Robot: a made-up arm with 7 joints.
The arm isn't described. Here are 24 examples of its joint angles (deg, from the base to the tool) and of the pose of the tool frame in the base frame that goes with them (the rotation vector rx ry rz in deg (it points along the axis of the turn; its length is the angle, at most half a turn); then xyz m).
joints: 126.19 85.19 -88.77 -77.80 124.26 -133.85 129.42
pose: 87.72 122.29 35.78 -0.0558 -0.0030 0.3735
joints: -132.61 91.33 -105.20 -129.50 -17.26 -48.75 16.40
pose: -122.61 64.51 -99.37 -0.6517 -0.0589 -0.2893
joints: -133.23 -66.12 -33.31 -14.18 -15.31 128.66 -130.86
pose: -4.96 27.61 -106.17 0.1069 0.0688 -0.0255
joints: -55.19 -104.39 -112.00 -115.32 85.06 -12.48 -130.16
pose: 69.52 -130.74 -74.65 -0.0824 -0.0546 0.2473
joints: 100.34 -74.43 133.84 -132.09 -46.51 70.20 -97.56
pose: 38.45 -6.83 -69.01 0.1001 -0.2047 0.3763
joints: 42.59 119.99 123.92 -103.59 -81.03 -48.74 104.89
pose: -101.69 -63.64 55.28 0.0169 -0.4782 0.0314
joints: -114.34 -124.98 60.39 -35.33 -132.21 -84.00 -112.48
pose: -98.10 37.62 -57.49 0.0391 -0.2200 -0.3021
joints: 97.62 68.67 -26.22 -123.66 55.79 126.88 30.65
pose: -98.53 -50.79 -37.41 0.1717 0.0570 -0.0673
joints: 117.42 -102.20 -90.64 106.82 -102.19 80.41 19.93
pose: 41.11 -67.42 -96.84 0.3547 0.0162 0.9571
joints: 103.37 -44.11 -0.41 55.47 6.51 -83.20 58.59
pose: -78.16 -27.43 -0.77 -0.3071 0.0550 0.0262
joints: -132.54 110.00 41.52 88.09 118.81 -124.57 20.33
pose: -103.14 84.30 -42.41 -0.3454 0.0918 -0.2932
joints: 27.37 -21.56 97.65 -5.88 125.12 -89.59 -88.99
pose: -45.23 -75.51 91.52 -0.3267 -0.0957 -0.2703
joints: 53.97 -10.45 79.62 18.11 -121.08 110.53 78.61
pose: 8.06 81.73 30.92 -0.3241 0.1756 0.6825
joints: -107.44 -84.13 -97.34 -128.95 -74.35 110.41 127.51
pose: -30.02 114.49 32.90 0.0717 0.4411 0.2335
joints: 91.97 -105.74 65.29 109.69 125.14 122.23 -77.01
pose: 53.79 84.39 -28.56 0.2061 0.2267 0.3914
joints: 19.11 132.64 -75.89 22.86 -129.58 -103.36 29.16
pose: -102.59 -58.86 -52.14 0.2658 -0.2153 -0.2810
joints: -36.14 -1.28 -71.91 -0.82 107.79 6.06 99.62
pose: -102.10 -117.61 -44.19 0.1602 -0.3535 -0.0129
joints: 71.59 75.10 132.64 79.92 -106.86 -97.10 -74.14
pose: 41.78 113.38 -12.72 0.1226 0.3978 0.0391
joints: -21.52 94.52 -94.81 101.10 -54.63 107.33 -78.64
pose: 100.27 63.40 109.45 -0.1991 0.0037 0.4385
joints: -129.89 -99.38 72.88 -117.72 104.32 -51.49 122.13
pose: 85.63 -51.11 120.80 -0.3166 0.0266 -0.1898
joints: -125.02 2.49 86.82 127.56 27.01 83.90 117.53
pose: -128.56 101.21 72.04 -0.5788 0.1047 0.4356
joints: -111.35 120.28 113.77 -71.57 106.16 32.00 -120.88
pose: 151.37 -79.27 46.37 -0.2761 -0.0689 0.0984
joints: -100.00 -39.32 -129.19 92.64 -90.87 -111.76 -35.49
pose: -63.43 83.67 46.41 -0.7205 0.4235 -0.2550
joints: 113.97 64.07 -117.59 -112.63 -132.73 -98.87 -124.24
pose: -105.00 48.52 -67.48 -0.2486 -0.3614 0.1649
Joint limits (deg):
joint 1: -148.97..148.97
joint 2: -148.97..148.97
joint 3: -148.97..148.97
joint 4: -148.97..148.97
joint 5: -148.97..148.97
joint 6: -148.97..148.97
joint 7: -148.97..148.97
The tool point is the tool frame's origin. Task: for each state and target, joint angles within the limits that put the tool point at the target. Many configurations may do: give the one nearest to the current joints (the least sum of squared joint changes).
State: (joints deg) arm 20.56 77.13 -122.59 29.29 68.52 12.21 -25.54
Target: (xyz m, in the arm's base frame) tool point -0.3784 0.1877 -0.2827
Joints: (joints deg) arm 16.39 108.54 -138.04 8.65 81.51 20.18 -49.04
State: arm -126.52 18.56 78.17 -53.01 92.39 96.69 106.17
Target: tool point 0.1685 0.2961 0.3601
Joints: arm -133.80 35.15 61.82 -69.25 58.28 72.45 105.76
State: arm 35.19 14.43 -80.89 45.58 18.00 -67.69 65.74
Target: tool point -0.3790 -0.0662 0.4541
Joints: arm 43.00 55.43 -80.66 28.48 5.78 -99.61 87.45
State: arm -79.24 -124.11 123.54 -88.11 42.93 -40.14 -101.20
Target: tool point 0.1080 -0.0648 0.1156
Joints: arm -92.18 -107.09 128.18 -83.05 43.99 5.75 -122.72
